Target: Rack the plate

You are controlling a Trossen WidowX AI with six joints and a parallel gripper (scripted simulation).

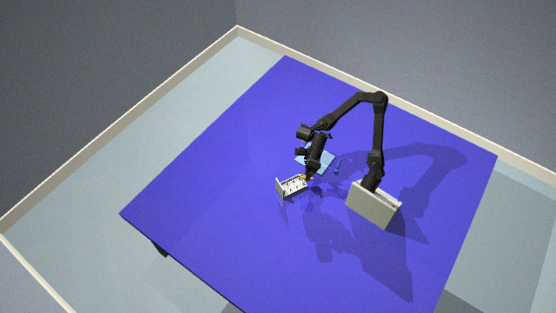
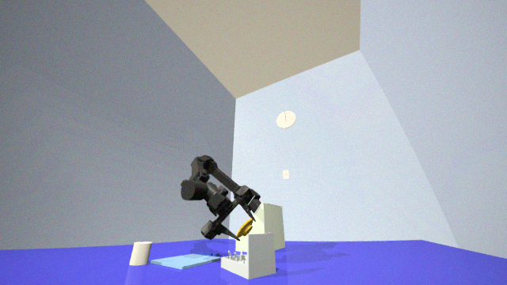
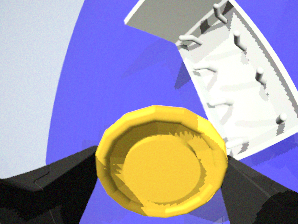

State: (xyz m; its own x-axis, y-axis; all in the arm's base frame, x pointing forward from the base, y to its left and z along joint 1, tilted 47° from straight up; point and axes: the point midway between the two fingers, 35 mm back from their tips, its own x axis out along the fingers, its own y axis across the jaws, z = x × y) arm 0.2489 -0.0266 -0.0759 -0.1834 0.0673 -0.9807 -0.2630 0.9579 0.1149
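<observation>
The dish rack lies 60 mm below my gripper tip, 50 mm ahead of it and 30 mm to the left of it. The rest, counted from my gripper tip: light blue mat: 170 mm to the right, 80 mm below, 40 mm ahead; yellow plate: 10 mm to the right, 10 mm above; blue spoon: 190 mm to the right, 80 mm below, 70 mm behind.
</observation>
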